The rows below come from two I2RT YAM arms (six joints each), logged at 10 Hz.
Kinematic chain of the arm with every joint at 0, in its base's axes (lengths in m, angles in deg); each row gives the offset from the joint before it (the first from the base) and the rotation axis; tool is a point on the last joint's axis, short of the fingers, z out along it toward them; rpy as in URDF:
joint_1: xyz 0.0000 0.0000 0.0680 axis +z
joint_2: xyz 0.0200 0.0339 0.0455 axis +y
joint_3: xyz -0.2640 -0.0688 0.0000 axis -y
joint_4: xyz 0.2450 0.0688 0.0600 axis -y
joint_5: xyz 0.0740 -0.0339 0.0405 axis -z
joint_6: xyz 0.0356 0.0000 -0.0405 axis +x
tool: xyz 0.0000 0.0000 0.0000 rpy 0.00 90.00 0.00
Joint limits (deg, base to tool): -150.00..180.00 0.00..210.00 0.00..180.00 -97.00..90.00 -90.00..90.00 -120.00..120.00
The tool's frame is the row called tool.
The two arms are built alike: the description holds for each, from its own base.
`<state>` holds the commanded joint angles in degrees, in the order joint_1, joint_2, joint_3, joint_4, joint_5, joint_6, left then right.
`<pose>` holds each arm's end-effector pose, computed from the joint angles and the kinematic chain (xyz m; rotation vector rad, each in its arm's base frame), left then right.
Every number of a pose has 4 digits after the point. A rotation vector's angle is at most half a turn.
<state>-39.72 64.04 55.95 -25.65 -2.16 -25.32 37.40 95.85 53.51 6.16 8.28 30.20</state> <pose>0.1905 -0.1565 0.3149 0.2565 2.2092 -0.6038 0.2864 0.2125 0.1910 -0.0585 2.2393 0.4974</pose>
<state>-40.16 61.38 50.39 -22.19 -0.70 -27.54 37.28 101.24 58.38 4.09 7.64 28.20</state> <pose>0.1816 -0.1527 0.2975 0.2374 2.2143 -0.6597 0.3029 0.2246 0.1813 -0.1078 2.2796 0.4634</pose>
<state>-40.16 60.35 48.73 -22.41 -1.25 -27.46 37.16 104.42 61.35 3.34 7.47 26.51</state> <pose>0.1780 -0.1492 0.2910 0.2347 2.2265 -0.6417 0.3134 0.2317 0.1758 -0.1430 2.2914 0.4406</pose>
